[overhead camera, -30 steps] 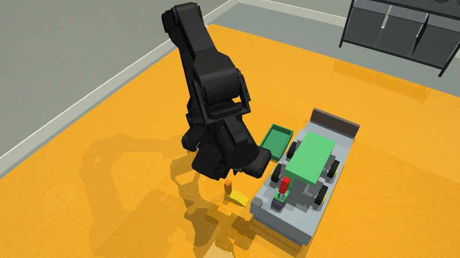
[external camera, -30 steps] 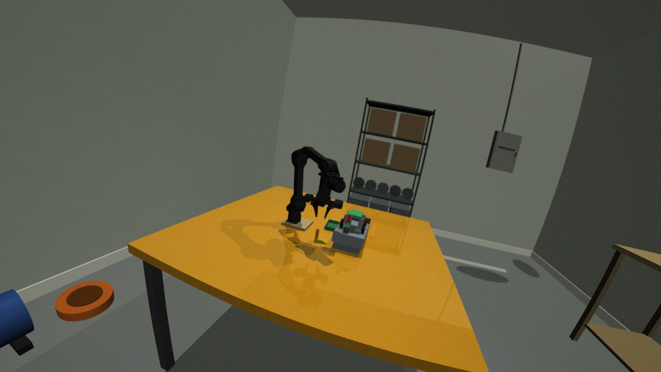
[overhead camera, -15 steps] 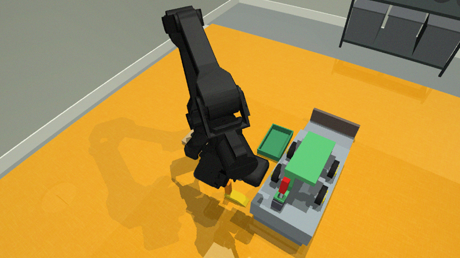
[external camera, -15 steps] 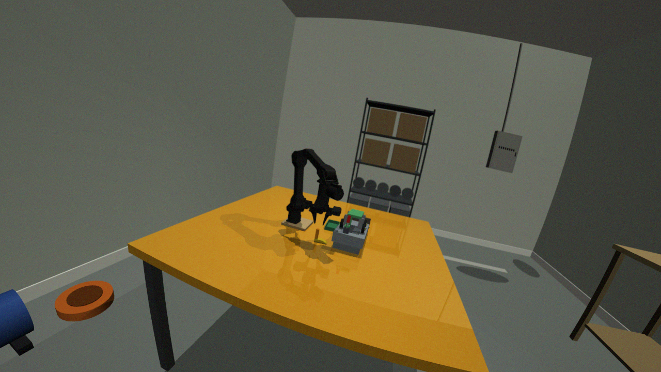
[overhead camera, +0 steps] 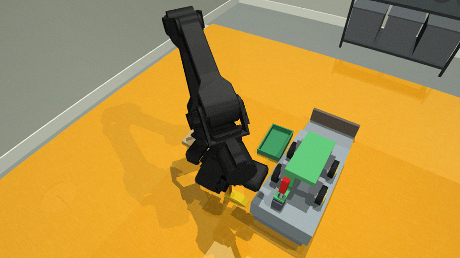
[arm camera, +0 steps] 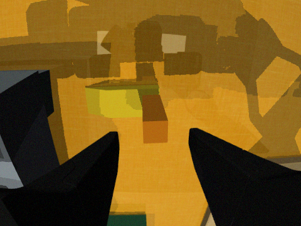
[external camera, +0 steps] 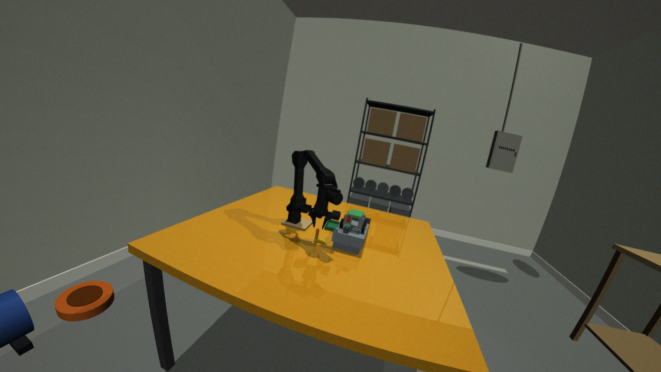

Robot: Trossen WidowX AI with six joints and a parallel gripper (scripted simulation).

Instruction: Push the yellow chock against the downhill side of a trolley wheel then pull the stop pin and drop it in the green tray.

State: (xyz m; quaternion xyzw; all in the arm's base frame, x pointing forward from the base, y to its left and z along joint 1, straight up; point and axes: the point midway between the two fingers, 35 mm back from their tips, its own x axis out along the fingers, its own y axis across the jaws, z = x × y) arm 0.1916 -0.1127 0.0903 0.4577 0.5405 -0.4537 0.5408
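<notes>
Now: gripper tip 2 cm short of the yellow chock and 5 cm above it. Round my gripper tip: grey ramp (14 cm ahead, 13 cm to the left, 2 cm below); red-headed stop pin (13 cm ahead, 3 cm to the left, 6 cm above); green-topped trolley (15 cm ahead, 13 cm to the left, 4 cm above).
</notes>
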